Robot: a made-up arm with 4 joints.
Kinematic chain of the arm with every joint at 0, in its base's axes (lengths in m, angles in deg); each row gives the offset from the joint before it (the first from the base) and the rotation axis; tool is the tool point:
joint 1: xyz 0 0 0.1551 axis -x
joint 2: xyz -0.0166 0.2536 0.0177 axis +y
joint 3: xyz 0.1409 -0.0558 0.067 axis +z
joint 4: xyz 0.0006 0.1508 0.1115 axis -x
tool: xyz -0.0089 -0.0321 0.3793
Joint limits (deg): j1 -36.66..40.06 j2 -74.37..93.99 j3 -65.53..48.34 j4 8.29..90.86
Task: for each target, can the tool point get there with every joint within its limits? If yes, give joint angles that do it. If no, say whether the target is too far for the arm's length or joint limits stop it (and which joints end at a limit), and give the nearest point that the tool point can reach.
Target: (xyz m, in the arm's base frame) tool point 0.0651 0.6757 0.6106
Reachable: yes | joints 2.13 -43.86 -28.30 79.85
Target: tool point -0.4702 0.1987 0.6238
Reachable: yes | joints -27.73 -54.78 36.15 19.79
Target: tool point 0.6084 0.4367 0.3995
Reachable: yes | joints -9.06 29.47 -51.37 50.97
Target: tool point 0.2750 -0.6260 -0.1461
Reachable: no: joint limits stop it (at a limit: joint 1, joint 2, joint 3) | nearest point 0.4566 -0.0346 -0.4272 | short by 0.680 m
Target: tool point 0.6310 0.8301 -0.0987
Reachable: no: too far | nearest point 0.4719 0.6291 -0.0331 | short by 0.265 m
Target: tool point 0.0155 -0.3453 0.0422
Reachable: no: joint limits stop it (at a limit: joint 1, joint 2, joint 3, joint 4) | nearest point 0.5199 0.0089 -0.2653 | short by 0.689 m
